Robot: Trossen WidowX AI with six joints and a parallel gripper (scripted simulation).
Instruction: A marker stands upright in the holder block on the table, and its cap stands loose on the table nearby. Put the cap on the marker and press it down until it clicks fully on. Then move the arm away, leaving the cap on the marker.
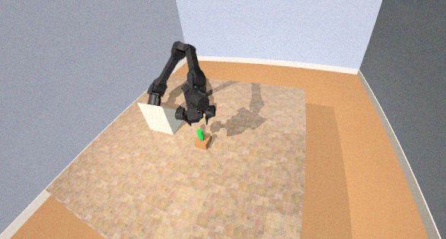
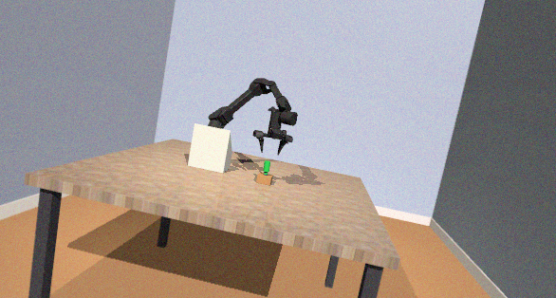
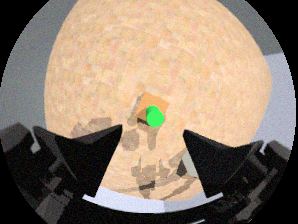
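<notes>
The green cap is 6 cm below my gripper tip. Round my gripper tip: tan holder block 13 cm below.
</notes>
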